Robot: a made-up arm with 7 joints.
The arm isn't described. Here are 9 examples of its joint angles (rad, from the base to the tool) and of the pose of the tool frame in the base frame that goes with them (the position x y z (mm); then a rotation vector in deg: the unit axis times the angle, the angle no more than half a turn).
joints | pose
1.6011 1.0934 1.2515 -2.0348 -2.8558 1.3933 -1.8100 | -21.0 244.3 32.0 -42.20 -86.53 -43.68
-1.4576 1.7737 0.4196 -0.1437 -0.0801 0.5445 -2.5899 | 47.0 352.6 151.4 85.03 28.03 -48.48
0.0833 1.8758 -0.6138 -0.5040 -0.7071 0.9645 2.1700 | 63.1 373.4 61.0 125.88 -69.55 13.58
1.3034 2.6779 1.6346 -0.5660 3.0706 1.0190 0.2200 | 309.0 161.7 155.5 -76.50 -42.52 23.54
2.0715 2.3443 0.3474 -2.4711 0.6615 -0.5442 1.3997 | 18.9 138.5 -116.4 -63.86 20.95 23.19
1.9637 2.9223 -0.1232 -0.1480 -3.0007 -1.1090 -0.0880 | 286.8 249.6 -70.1 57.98 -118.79 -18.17
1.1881 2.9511 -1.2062 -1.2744 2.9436 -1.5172 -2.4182 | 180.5 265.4 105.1 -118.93 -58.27 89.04
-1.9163 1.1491 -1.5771 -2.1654 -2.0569 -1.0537 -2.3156 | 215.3 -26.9 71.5 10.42 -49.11 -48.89
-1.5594 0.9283 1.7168 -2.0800 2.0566 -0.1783 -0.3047 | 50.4 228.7 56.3 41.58 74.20 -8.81
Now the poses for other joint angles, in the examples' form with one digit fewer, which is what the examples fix.
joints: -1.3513 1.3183 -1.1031 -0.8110 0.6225 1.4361 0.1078
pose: 295 214 69 58.5 -15.3 14.8
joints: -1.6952 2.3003 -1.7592 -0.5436 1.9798 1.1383 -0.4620
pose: -54 363 107 21.8 -39.8 52.5
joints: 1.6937 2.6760 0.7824 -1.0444 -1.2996 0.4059 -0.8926
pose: 284 202 -78 -56.9 -48.2 86.3
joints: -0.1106 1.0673 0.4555 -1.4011 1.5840 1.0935 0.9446
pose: 174 271 -48 -54.7 -37.7 68.3
